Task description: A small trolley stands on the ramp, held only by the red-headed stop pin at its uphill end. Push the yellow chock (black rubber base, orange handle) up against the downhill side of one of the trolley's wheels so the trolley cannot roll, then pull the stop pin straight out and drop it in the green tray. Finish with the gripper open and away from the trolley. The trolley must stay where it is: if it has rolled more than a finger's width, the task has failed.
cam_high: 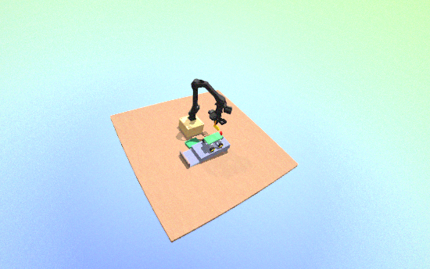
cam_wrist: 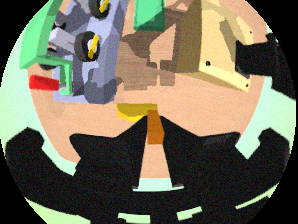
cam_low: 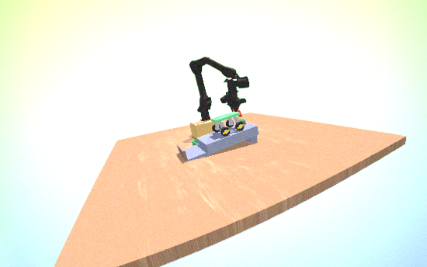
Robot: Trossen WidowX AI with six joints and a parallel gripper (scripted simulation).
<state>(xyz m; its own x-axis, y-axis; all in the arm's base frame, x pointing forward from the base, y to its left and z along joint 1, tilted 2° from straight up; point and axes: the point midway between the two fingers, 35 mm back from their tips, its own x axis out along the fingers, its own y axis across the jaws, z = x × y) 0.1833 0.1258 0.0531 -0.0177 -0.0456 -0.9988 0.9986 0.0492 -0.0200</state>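
Right now my gripper tip is 150 mm short of the trolley, 140 mm to the left of it and 10 mm above it. The rest, counted from my gripper tip: yellow chock: 20 mm ahead, 10 mm below; then grey ramp: 150 mm to the right, 150 mm ahead, 70 mm below; then red-headed stop pin: 140 mm ahead, 40 mm to the right, 10 mm above.
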